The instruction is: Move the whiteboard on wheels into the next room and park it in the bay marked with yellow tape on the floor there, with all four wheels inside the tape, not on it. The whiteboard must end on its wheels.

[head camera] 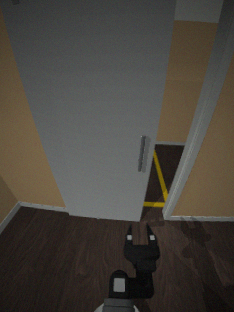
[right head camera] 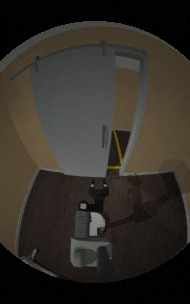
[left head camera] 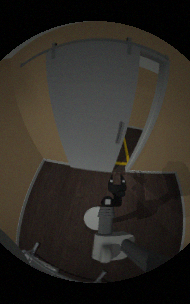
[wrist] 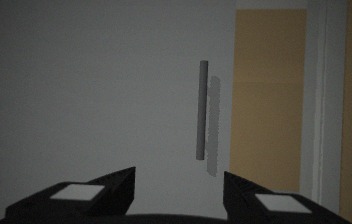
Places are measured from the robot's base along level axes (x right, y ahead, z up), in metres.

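Where they show: gripper, between the fingertips: (head camera: 138, 224) (right head camera: 98, 178) (left head camera: 116, 173) (wrist: 178, 184); robot's base, origin of its link: (right head camera: 91, 222) (left head camera: 96, 217).
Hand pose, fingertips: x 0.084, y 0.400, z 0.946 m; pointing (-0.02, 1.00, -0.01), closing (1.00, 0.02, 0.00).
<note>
Each offset is from my fingertips to the centre of the thing. "pt": to the spot under its first point.
The yellow tape (head camera: 160, 177) (left head camera: 126, 151) (right head camera: 118, 147) shows in part on the floor beyond the doorway. A grey sliding door (head camera: 95, 110) (left head camera: 92, 105) (right head camera: 75, 110) (wrist: 100, 90) covers the left part of the doorway, with a gap at its right. Its upright bar handle {pt dx +0.061, dy +0.471, dz +0.078 m} (head camera: 142, 154) (left head camera: 119, 132) (right head camera: 105, 136) (wrist: 202, 110) is near its right edge. My gripper (head camera: 139, 227) (left head camera: 117, 176) (right head camera: 99, 181) (wrist: 178, 184) is open and empty, in front of the door, apart from the handle, which shows above and right of the fingers' middle in the wrist view. The whiteboard cannot be clearly made out.
A grey metal frame (left head camera: 42, 265) (right head camera: 34, 254) shows at the bottom left; I cannot tell if it belongs to the whiteboard. The door hangs from a rail {pt dx -0.264, dy +0.569, dz +1.097 m} (left head camera: 92, 39) (right head camera: 75, 48). The white door jamb (head camera: 199, 115) (left head camera: 159, 95) (right head camera: 142, 95) bounds the gap at the right.
</note>
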